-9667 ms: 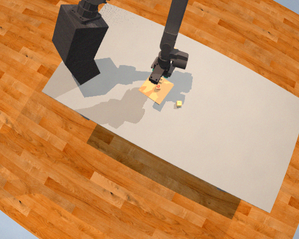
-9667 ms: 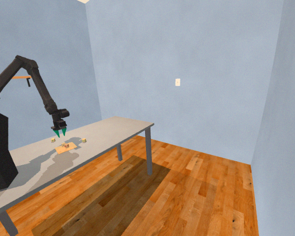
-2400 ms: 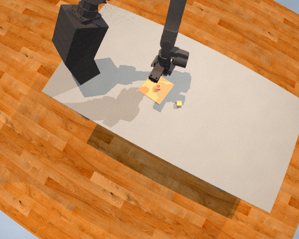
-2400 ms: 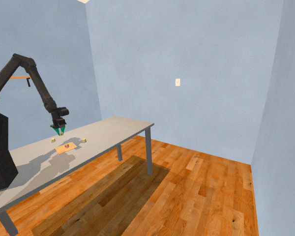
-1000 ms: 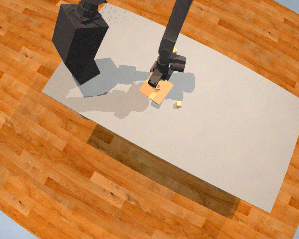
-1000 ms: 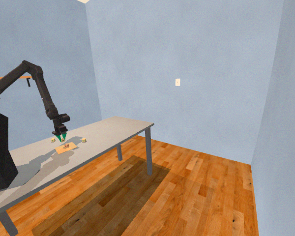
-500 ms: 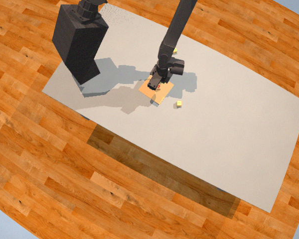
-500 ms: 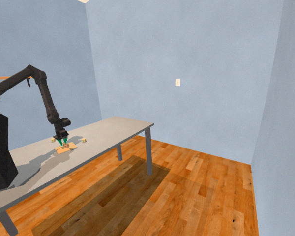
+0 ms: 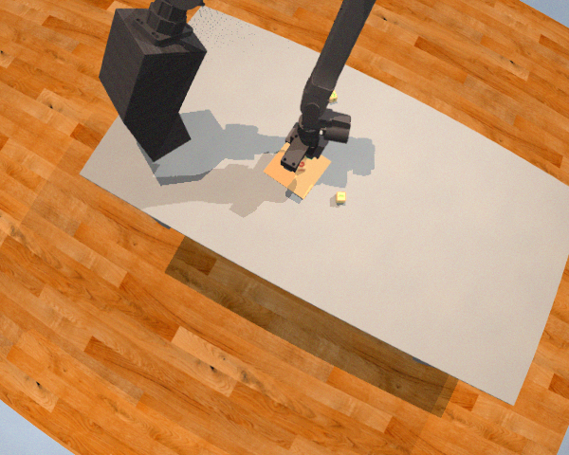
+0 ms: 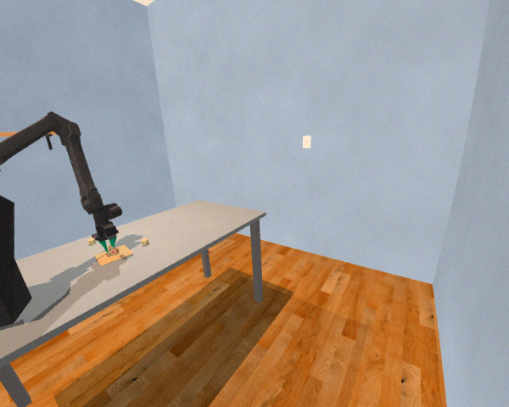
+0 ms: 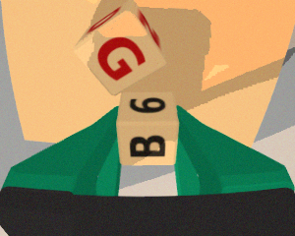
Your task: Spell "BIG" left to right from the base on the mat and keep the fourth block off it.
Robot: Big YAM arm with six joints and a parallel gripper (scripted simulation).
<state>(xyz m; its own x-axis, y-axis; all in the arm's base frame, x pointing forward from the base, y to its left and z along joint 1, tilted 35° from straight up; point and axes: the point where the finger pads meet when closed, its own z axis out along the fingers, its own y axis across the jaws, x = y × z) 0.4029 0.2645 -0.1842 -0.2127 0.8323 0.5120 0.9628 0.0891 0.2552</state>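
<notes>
The mat is 1 cm ahead of my hand, 4 cm to the right of it and 2 cm below it. From my hand the other things lie so: block: 7 cm behind, 20 cm to the left, 1 cm below.
</notes>
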